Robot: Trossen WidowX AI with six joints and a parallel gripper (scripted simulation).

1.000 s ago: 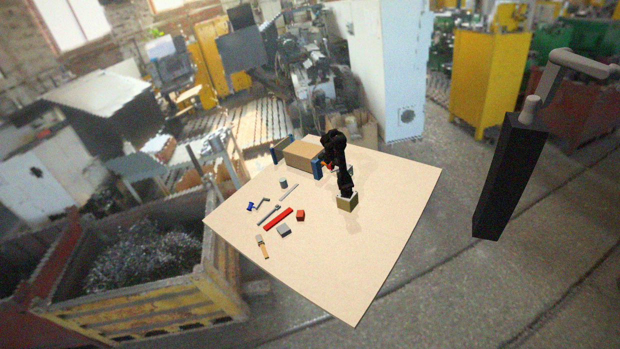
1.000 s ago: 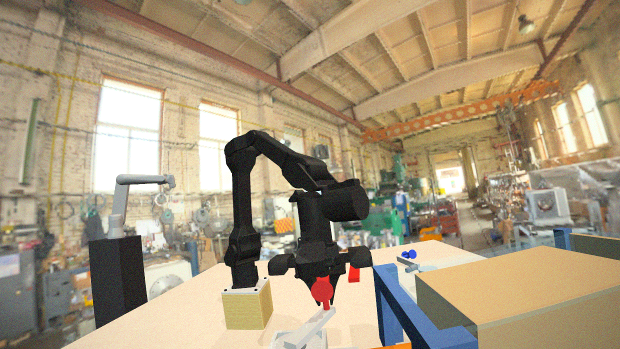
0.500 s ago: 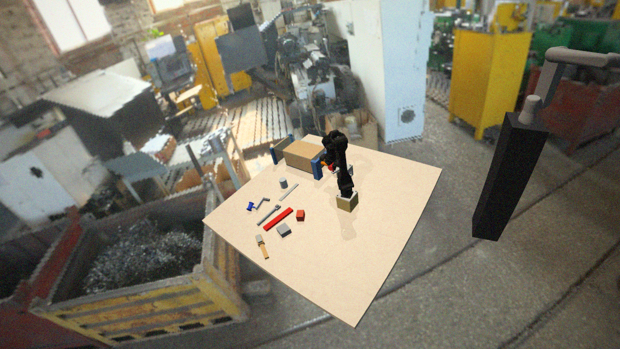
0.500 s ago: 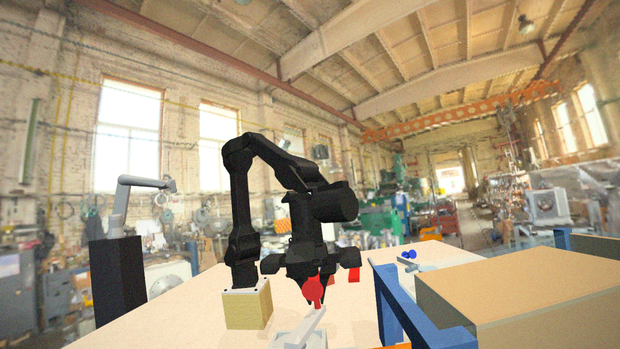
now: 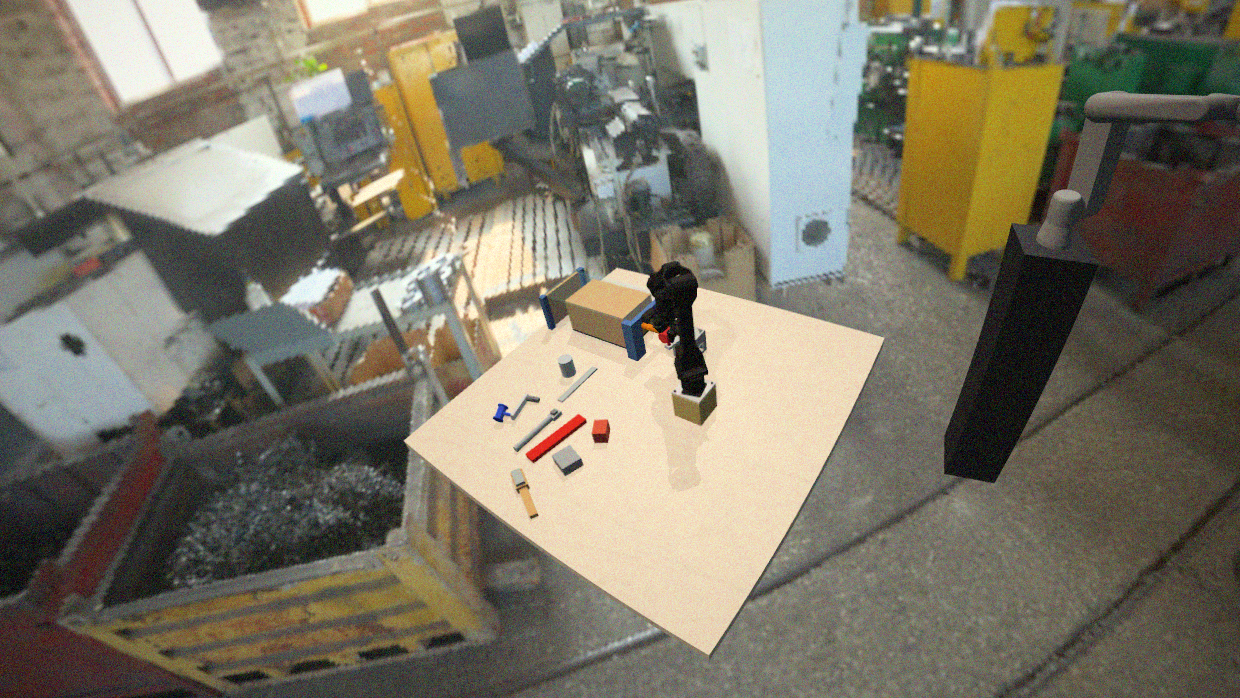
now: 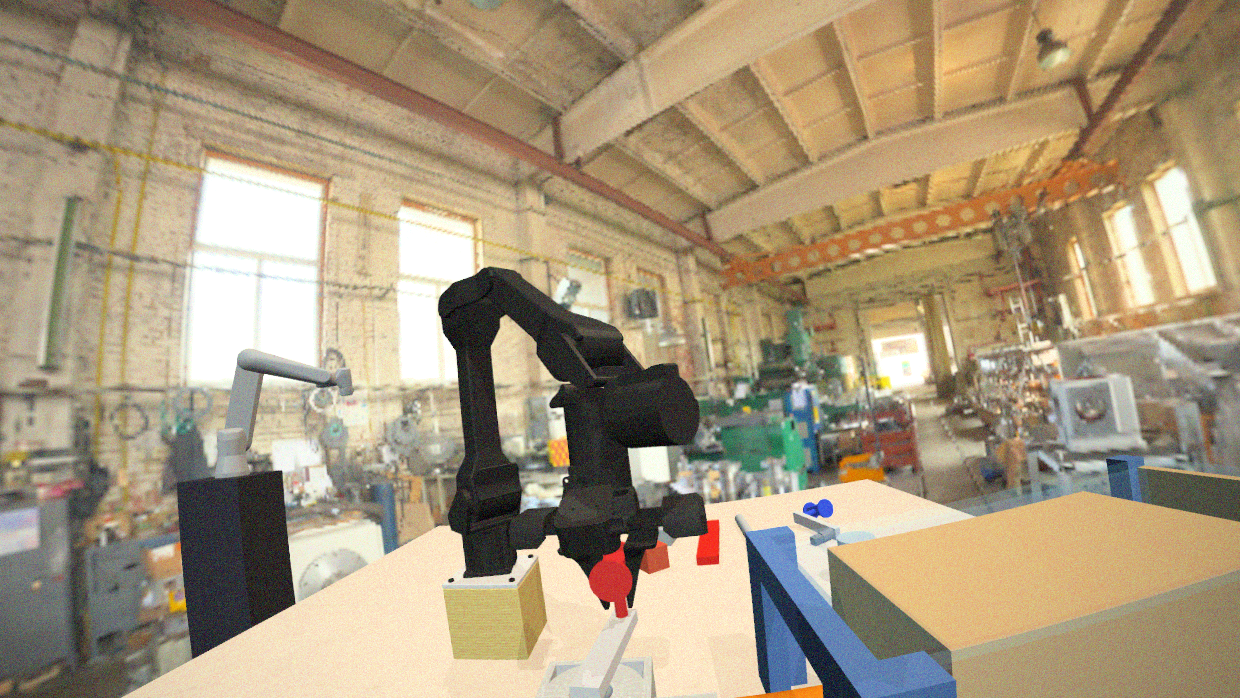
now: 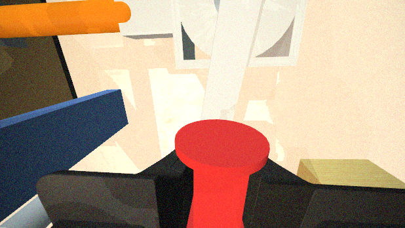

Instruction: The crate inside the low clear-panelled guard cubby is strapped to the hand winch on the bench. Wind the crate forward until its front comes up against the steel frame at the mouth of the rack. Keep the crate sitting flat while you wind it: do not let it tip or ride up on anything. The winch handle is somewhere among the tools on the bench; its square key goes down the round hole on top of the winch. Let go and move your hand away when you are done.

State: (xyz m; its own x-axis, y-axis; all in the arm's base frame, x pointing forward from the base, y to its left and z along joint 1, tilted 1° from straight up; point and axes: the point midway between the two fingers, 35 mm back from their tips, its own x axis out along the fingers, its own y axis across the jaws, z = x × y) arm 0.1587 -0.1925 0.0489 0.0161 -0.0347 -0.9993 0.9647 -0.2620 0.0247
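The red-knobbed winch handle is 30 mm to the right of my gripper tip, 10 mm below it and 10 mm behind it. Round my gripper tip: red knob (20 mm above, 10 mm to the left); blue steel frame (120 mm to the right, 120 mm ahead, 10 mm below); grey winch (90 mm to the right, 80 mm below, 50 mm behind).
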